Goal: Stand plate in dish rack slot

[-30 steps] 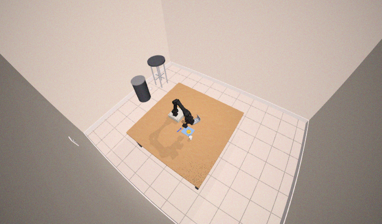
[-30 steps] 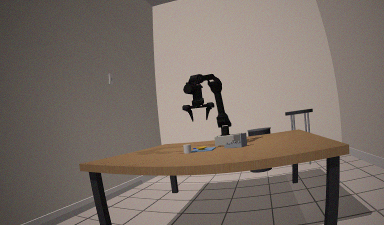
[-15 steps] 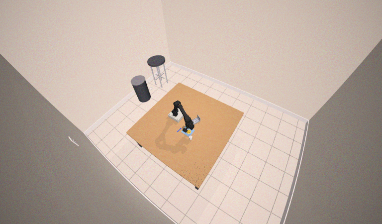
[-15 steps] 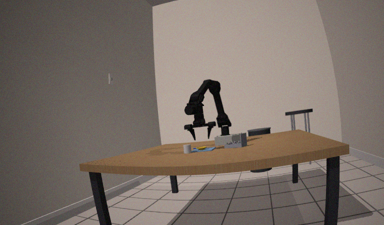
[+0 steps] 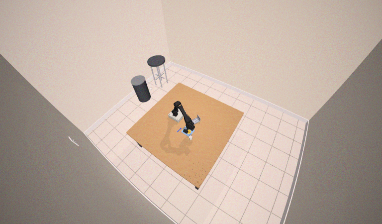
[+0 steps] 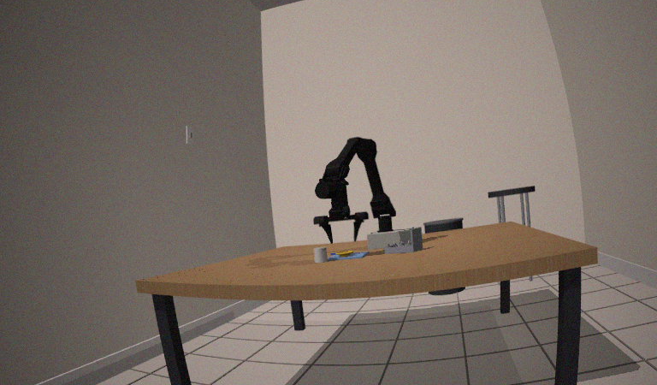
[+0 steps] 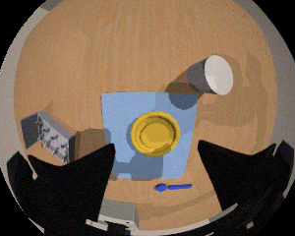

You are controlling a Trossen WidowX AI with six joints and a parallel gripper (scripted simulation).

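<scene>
My gripper tip is 40 mm above the small yellow plate and 10 mm past it. From my gripper tip the other things lie so: white cup 70 mm to the right, 70 mm ahead, 30 mm below; then blue spoon 140 mm behind, 50 mm below, 30 mm to the right; then grey dish rack 210 mm to the left, 30 mm below.
</scene>
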